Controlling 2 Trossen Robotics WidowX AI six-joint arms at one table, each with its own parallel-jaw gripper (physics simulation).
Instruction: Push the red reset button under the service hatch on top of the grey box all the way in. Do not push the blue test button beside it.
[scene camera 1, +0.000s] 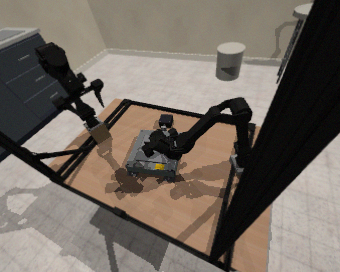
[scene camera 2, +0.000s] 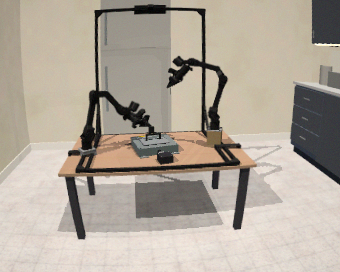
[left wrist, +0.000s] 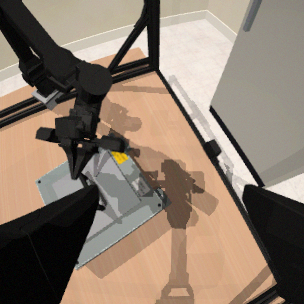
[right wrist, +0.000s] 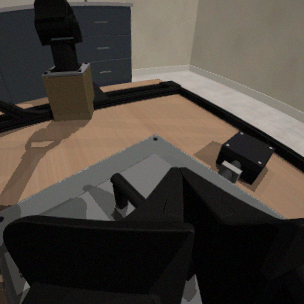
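Observation:
The grey box (scene camera 1: 142, 165) (scene camera 2: 153, 151) (left wrist: 51, 184) (right wrist: 75, 181) lies in the middle of the table. Its service hatch (scene camera 1: 153, 159) (scene camera 2: 153, 141) (left wrist: 120, 187) (right wrist: 145, 172) lies flat and closed on top. The hatch's black handle (scene camera 2: 153, 134) (right wrist: 123, 187) stands up from it. The red and blue buttons are hidden. My right gripper (scene camera 1: 145, 152) (scene camera 2: 151, 129) (left wrist: 73, 179) (right wrist: 177, 174) is shut and empty, with its tip low over the hatch right beside the handle. I cannot tell whether they touch. My left gripper (scene camera 1: 83, 103) (scene camera 2: 171, 82) (left wrist: 171, 192) is open and empty, high above the table.
A small black block (scene camera 1: 165, 120) (scene camera 2: 164, 157) (right wrist: 245, 157) with a grey stub sits on the table close to the box. The left arm's brown pedestal (scene camera 1: 99, 132) (scene camera 2: 214, 137) (right wrist: 69, 93) stands at the table's edge. Black frame rails (scene camera 1: 163, 108) border the table.

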